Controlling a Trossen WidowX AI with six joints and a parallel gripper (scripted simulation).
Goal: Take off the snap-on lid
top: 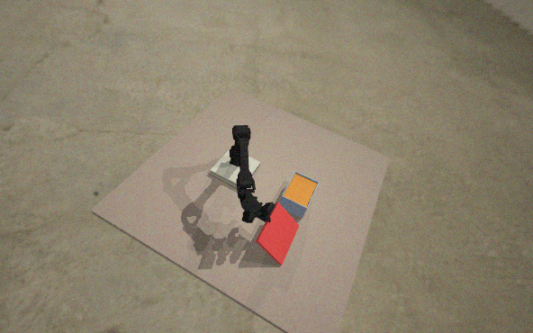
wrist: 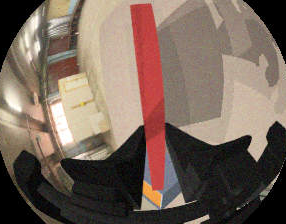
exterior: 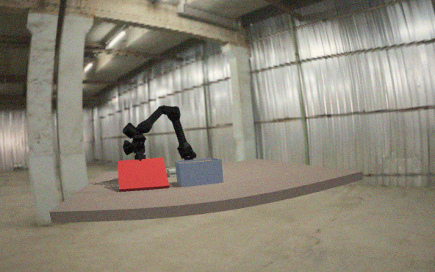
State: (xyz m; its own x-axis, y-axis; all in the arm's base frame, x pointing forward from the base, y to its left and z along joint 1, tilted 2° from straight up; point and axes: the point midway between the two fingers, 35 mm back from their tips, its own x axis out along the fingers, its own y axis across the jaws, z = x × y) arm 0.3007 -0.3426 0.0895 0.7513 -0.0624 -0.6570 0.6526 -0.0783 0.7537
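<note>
Now: the red lid 7 cm ahead of my gripper tip, 1 cm to the right of it and 5 cm below it. Also, from my gripper tip: blue storage box (9 cm ahead, 27 cm to the left, 7 cm below).
</note>
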